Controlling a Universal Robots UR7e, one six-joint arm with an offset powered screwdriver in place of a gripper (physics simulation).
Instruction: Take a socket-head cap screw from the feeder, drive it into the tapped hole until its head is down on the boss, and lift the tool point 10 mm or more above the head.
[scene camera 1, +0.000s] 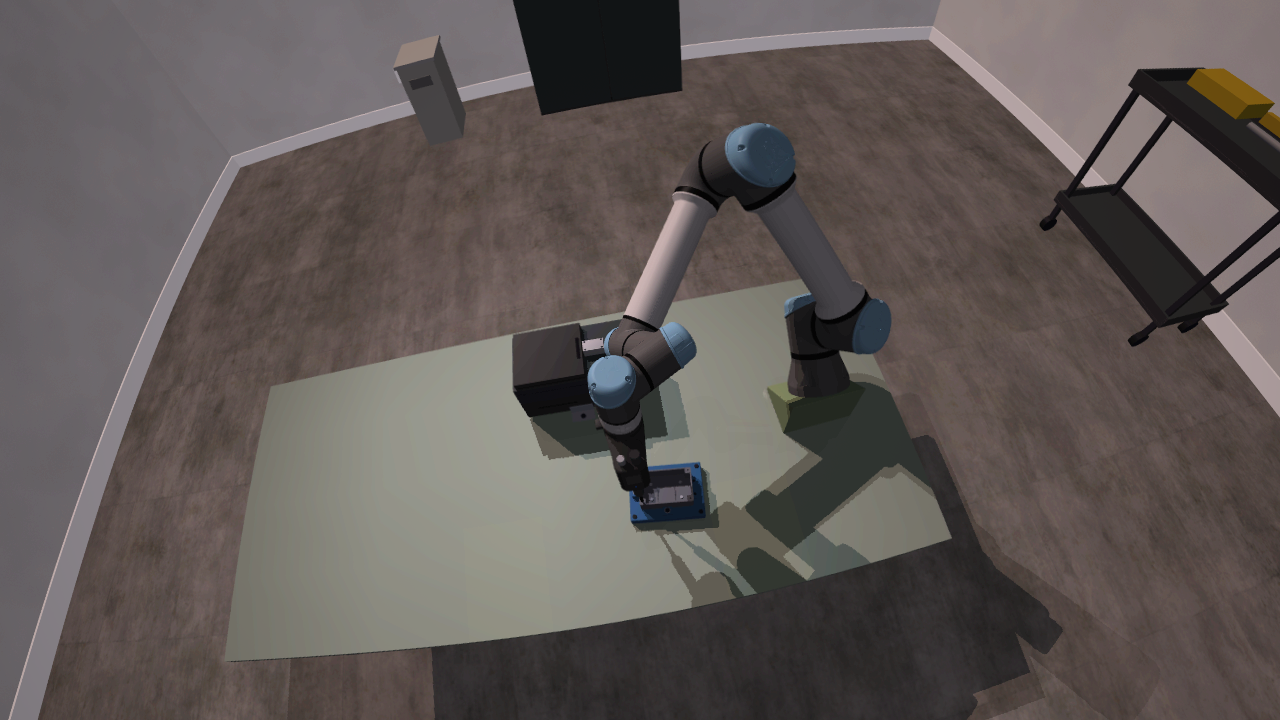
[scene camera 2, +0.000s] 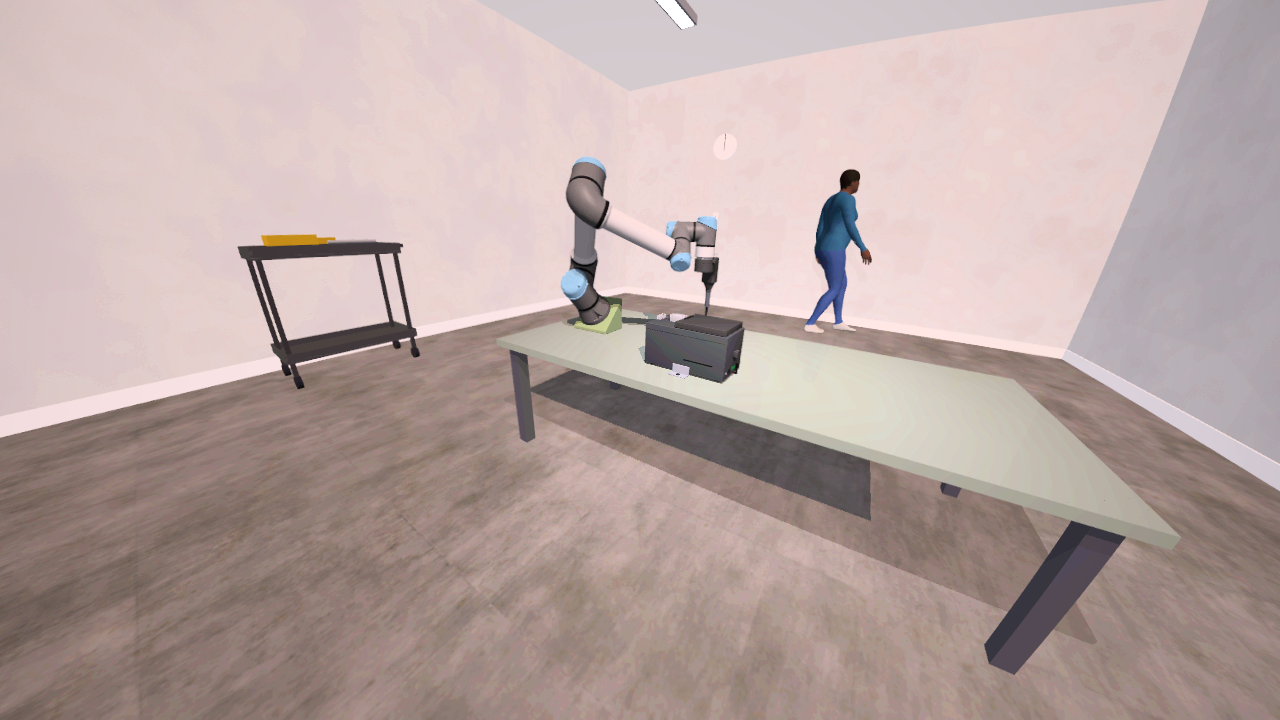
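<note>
The powered screwdriver (scene camera 1: 631, 467) (scene camera 2: 708, 291) points down from the arm's wrist. In scene camera 1 its tool point is at the left end of a grey open housing (scene camera 1: 669, 490), which sits on a blue fixture plate (scene camera 1: 666, 516). Whether a screw is at the tool point, and whether the tool point touches the housing, is too small to tell. The tapped hole and its boss cannot be made out. The black box-shaped feeder (scene camera 1: 547, 358) (scene camera 2: 689, 347) stands on the table behind the fixture in scene camera 1. In scene camera 2 the feeder hides the fixture and the tool's lower end.
The pale green table (scene camera 1: 384, 537) (scene camera 2: 850, 394) carries the arm's green base block (scene camera 1: 792, 413) (scene camera 2: 612, 320) to the right of the fixture in scene camera 1. A dark cart (scene camera 1: 1136, 80) (scene camera 2: 322, 250) with yellow boxes stands away from the table. A person (scene camera 2: 837, 228) stands beyond the table.
</note>
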